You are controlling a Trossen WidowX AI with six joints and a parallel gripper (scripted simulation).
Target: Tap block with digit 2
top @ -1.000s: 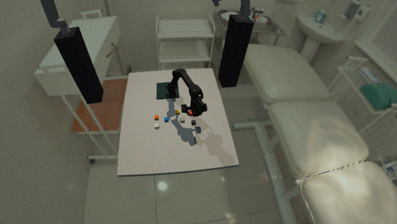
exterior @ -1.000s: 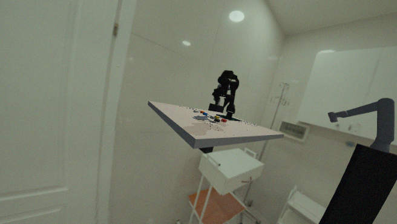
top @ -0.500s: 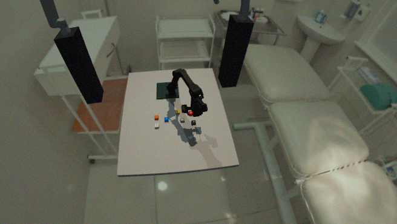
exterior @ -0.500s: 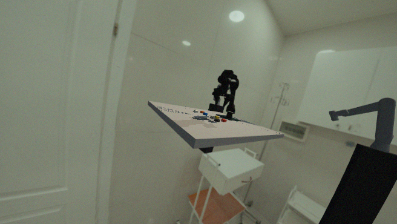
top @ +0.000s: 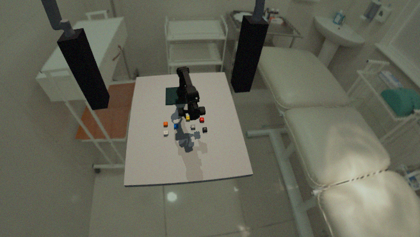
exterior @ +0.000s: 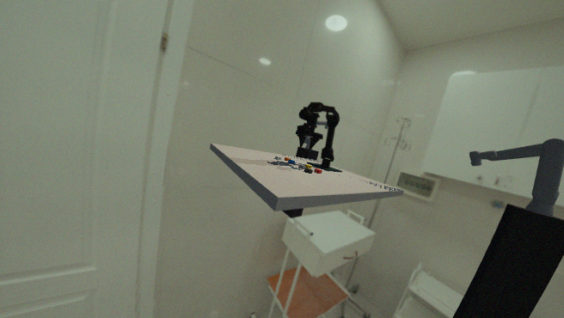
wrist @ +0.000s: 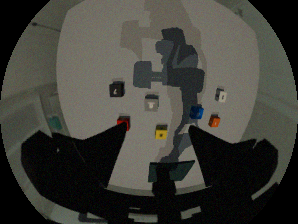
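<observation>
Right now the white block is 20 mm ahead of my gripper tip, 200 mm to the right of it and 120 mm below it. From my gripper tip the other things lie so: grey block 10 mm behind, 10 mm to the left, 120 mm below; yellow block 90 mm behind, 20 mm to the right, 120 mm below; black block 30 mm ahead, 100 mm to the left, 120 mm below.
</observation>
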